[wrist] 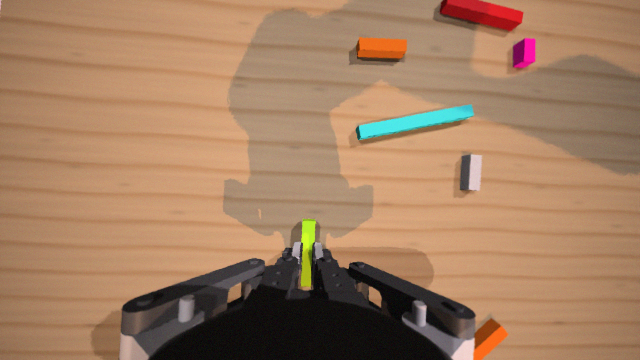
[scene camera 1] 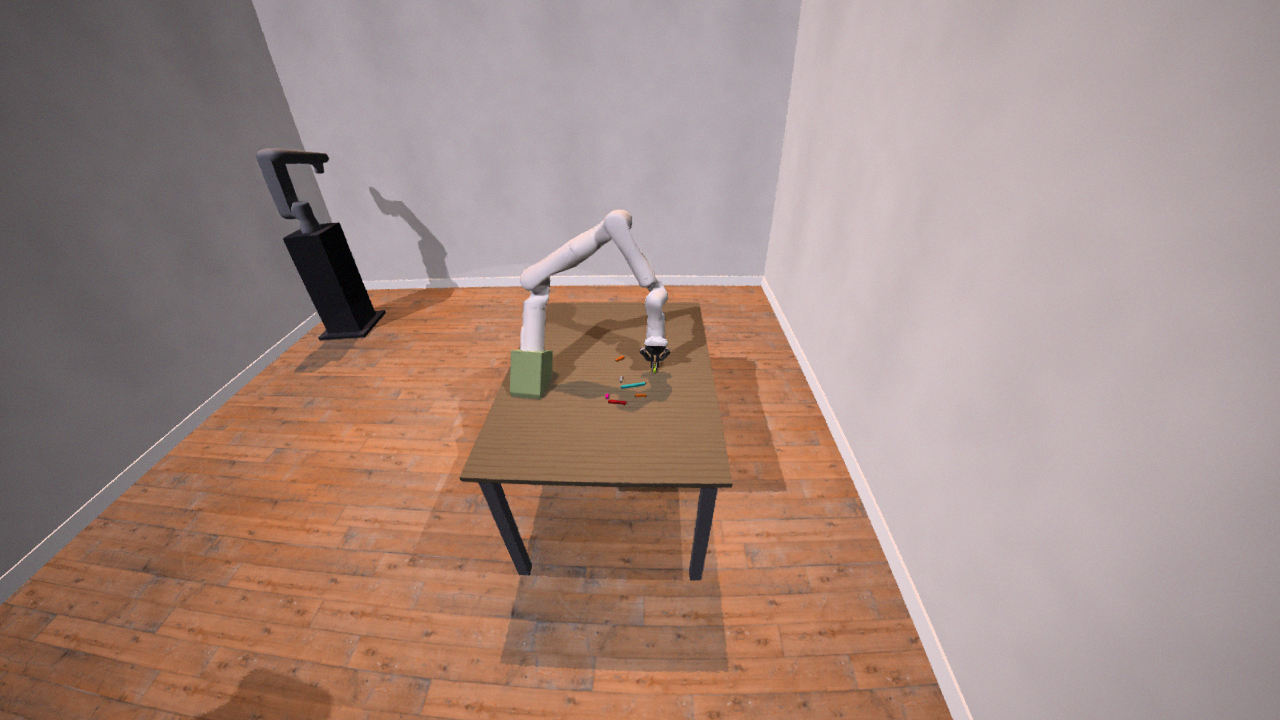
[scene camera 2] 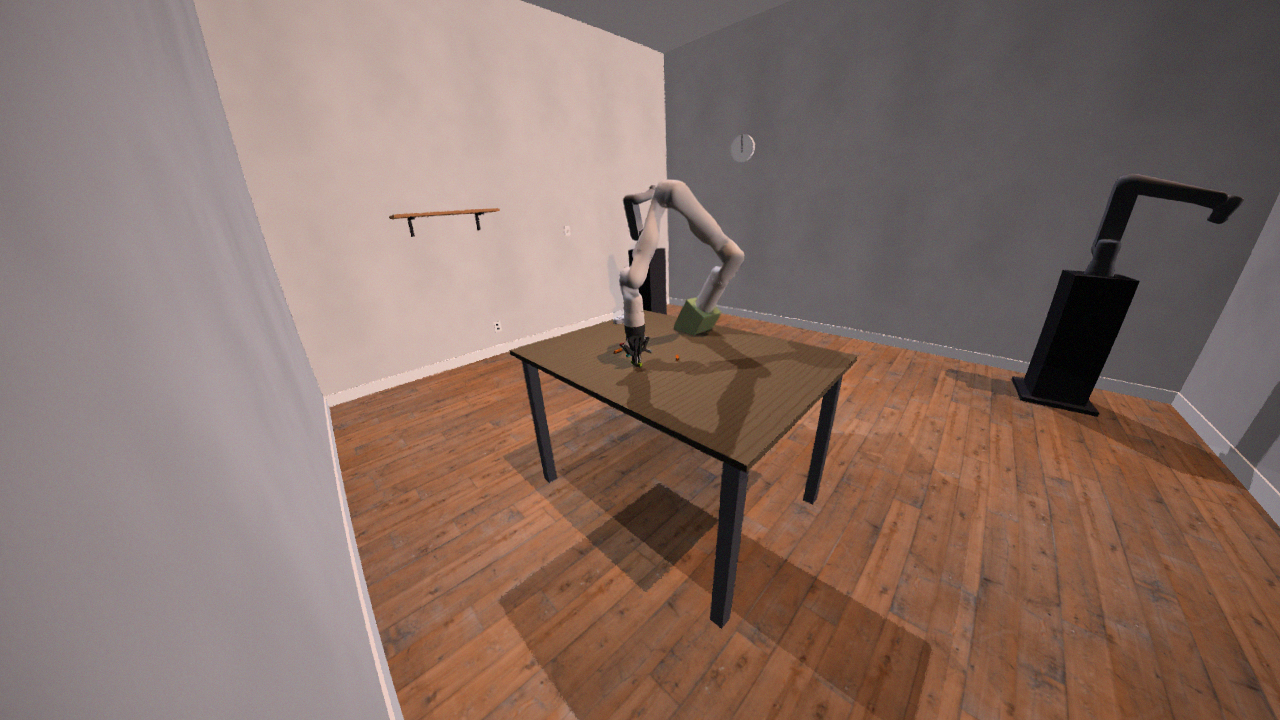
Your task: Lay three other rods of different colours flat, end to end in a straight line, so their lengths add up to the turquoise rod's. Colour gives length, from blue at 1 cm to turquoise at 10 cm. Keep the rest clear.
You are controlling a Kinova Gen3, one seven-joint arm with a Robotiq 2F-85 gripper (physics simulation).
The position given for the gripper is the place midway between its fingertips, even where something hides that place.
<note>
In view: the gripper (wrist: 307,254), a turquoise rod (wrist: 433,118) and an orange rod (wrist: 366,47).
</note>
